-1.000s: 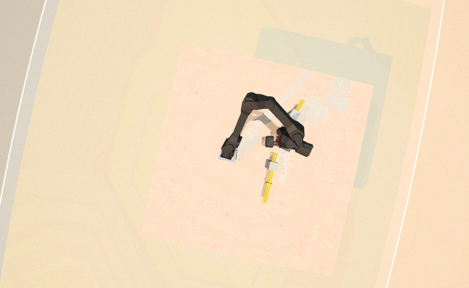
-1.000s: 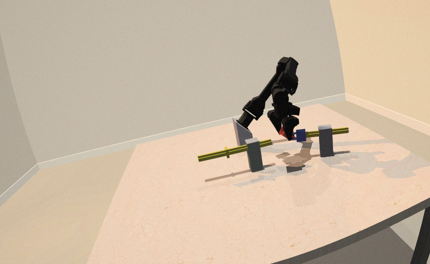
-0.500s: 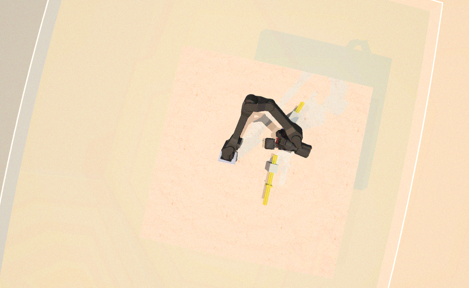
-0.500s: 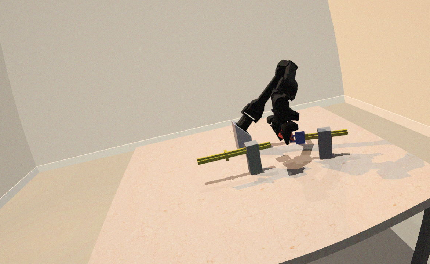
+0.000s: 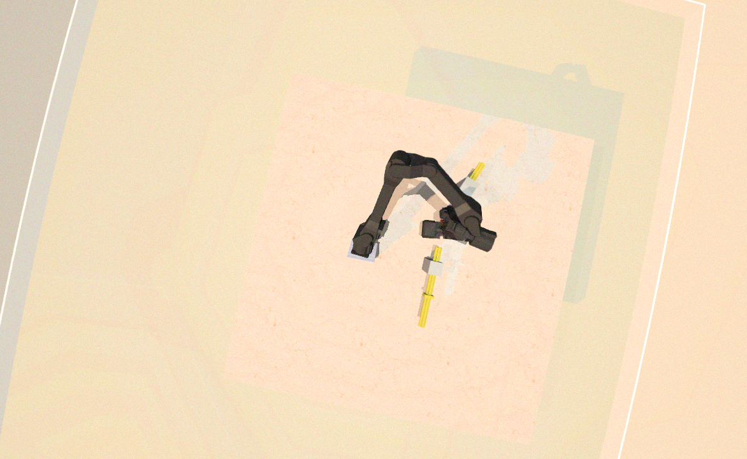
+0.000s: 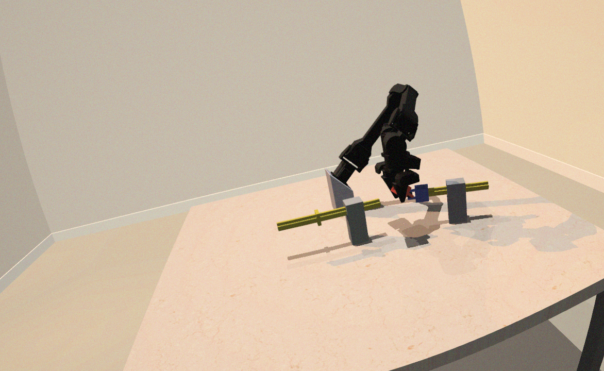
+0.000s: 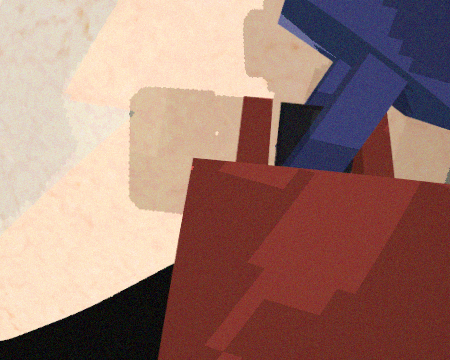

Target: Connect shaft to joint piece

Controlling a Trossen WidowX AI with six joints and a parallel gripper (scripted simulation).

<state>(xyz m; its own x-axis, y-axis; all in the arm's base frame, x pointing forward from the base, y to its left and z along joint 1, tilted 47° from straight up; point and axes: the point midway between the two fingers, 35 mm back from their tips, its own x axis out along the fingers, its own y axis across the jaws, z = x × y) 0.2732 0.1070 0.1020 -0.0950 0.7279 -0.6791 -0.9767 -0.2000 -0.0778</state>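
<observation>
My gripper tip is now 10 mm to the right of the red square joint piece and 30 mm below it.
</observation>
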